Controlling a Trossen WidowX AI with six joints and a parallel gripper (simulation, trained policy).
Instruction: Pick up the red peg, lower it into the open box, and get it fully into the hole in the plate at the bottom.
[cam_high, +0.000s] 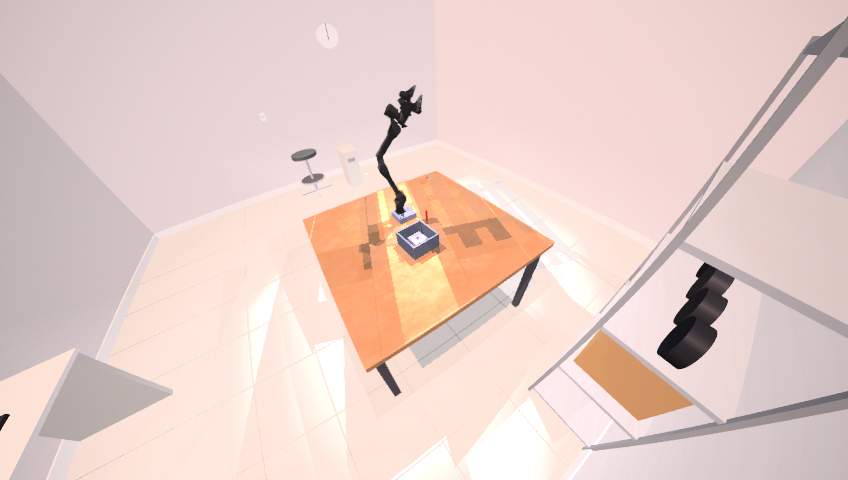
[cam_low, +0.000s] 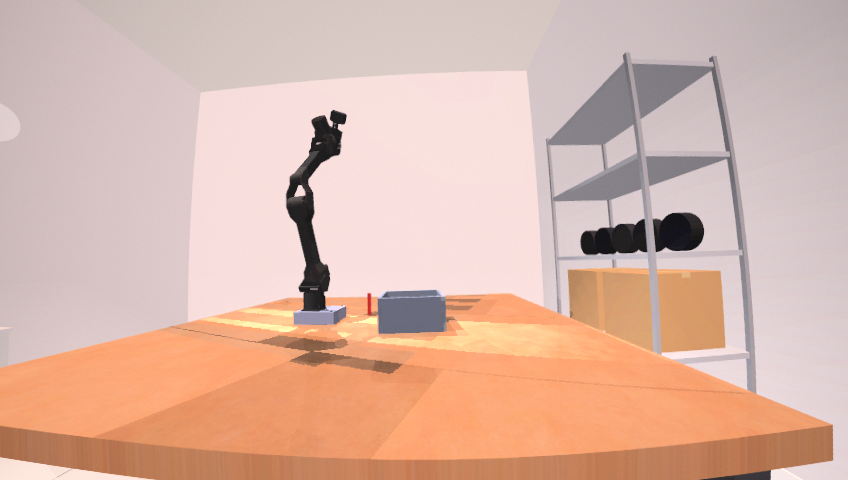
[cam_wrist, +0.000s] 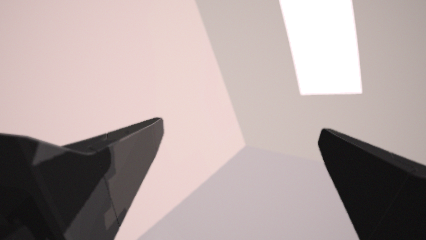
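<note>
Now: the red peg 150 mm ahead of my gripper tip, 80 mm to the right of it and 760 mm below it. From my gripper tip the other things lie so: plate 330 mm ahead, 260 mm to the right, 760 mm below; grey box 330 mm ahead, 260 mm to the right, 780 mm below.
</note>
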